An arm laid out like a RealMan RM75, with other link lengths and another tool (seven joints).
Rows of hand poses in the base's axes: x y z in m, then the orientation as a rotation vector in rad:
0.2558, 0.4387, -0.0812, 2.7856, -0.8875, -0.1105
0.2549, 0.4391, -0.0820, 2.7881, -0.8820, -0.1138
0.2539, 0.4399, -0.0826, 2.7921, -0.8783, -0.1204
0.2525, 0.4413, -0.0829, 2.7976, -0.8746, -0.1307
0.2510, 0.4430, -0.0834, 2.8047, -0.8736, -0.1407
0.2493, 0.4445, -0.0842, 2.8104, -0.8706, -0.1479
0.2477, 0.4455, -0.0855, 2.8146, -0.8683, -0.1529
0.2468, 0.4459, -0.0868, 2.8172, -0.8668, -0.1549
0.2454, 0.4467, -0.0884, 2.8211, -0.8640, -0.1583
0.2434, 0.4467, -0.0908, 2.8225, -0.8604, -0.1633
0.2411, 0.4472, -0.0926, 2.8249, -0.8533, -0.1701
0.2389, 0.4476, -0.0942, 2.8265, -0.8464, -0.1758
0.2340, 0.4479, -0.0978, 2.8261, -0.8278, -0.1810
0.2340, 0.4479, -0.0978, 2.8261, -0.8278, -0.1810
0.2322, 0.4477, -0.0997, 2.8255, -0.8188, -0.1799
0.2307, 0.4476, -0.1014, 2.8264, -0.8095, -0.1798
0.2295, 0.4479, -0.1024, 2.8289, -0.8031, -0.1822
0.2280, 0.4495, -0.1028, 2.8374, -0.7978, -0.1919
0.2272, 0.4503, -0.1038, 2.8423, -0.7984, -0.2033
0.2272, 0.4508, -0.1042, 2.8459, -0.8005, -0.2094
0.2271, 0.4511, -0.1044, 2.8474, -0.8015, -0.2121
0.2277, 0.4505, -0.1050, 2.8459, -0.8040, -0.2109
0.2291, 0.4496, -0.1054, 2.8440, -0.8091, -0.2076
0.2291, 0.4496, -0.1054, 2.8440, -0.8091, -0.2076
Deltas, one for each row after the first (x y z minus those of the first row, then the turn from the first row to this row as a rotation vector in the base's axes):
-0.0009, 0.0004, -0.0008, 0.0017, 0.0022, 0.0038
-0.0019, 0.0012, -0.0014, 0.0061, 0.0058, 0.0064
-0.0033, 0.0026, -0.0017, 0.0127, 0.0112, 0.0090
-0.0048, 0.0043, -0.0022, 0.0214, 0.0156, 0.0101
-0.0065, 0.0058, -0.0030, 0.0277, 0.0188, 0.0124
-0.0081, 0.0068, -0.0043, 0.0322, 0.0211, 0.0143
-0.0090, 0.0072, -0.0056, 0.0348, 0.0218, 0.0155
-0.0104, 0.0080, -0.0072, 0.0385, 0.0231, 0.0177
-0.0124, 0.0080, -0.0096, 0.0402, 0.0264, 0.0199
-0.0147, 0.0085, -0.0114, 0.0425, 0.0310, 0.0244
-0.0169, 0.0089, -0.0130, 0.0439, 0.0351, 0.0287
-0.0218, 0.0092, -0.0166, 0.0407, 0.0414, 0.0404
-0.0218, 0.0092, -0.0166, 0.0407, 0.0414, 0.0404
-0.0236, 0.0090, -0.0185, 0.0379, 0.0423, 0.0463
-0.0251, 0.0089, -0.0202, 0.0366, 0.0434, 0.0525
-0.0263, 0.0092, -0.0212, 0.0382, 0.0451, 0.0569
-0.0278, 0.0108, -0.0216, 0.0473, 0.0493, 0.0609
-0.0286, 0.0116, -0.0226, 0.0549, 0.0547, 0.0604
-0.0286, 0.0121, -0.0230, 0.0603, 0.0570, 0.0591
-0.0287, 0.0124, -0.0232, 0.0626, 0.0580, 0.0585
-0.0281, 0.0118, -0.0238, 0.0614, 0.0574, 0.0567
-0.0267, 0.0109, -0.0242, 0.0599, 0.0552, 0.0534
-0.0267, 0.0109, -0.0242, 0.0599, 0.0552, 0.0534

